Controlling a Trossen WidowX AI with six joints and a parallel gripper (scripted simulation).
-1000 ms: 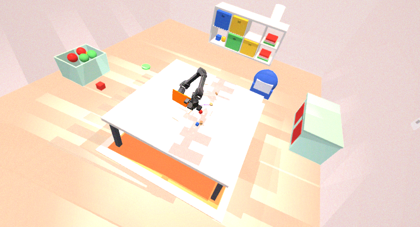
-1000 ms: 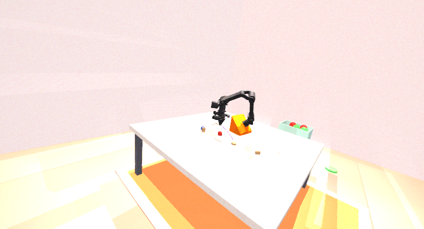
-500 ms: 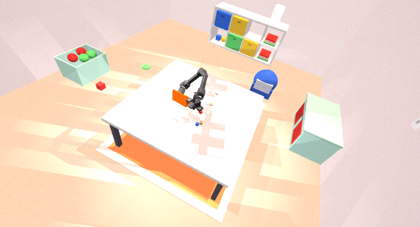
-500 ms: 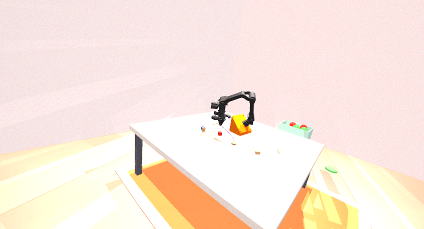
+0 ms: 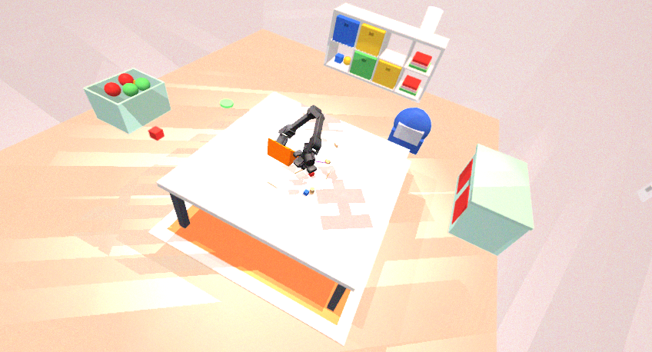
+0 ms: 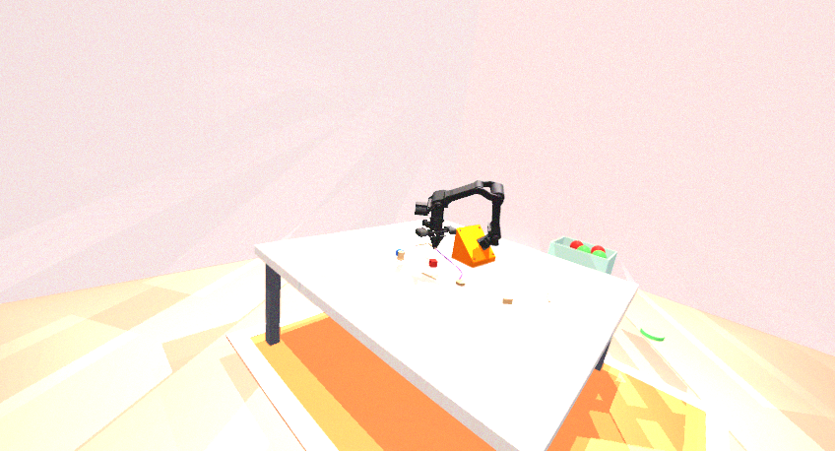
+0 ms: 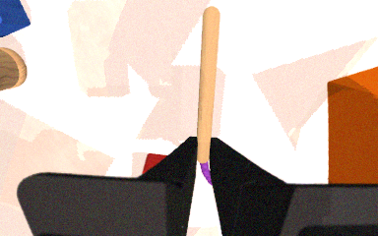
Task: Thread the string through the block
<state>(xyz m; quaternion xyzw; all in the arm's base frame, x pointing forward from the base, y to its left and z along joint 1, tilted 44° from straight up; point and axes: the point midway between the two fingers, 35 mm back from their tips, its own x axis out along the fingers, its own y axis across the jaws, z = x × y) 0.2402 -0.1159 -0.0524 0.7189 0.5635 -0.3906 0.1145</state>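
My gripper tip is 50 mm short of the red cube, 40 mm to the right of it and 50 mm above it. The rest, counted from my gripper tip: short wooden cylinder: 120 mm ahead, 100 mm to the right, 40 mm below; wooden stick: 150 mm ahead, 80 mm to the left, 60 mm below; blue cube: 100 mm ahead, 130 mm to the right, 50 mm below.
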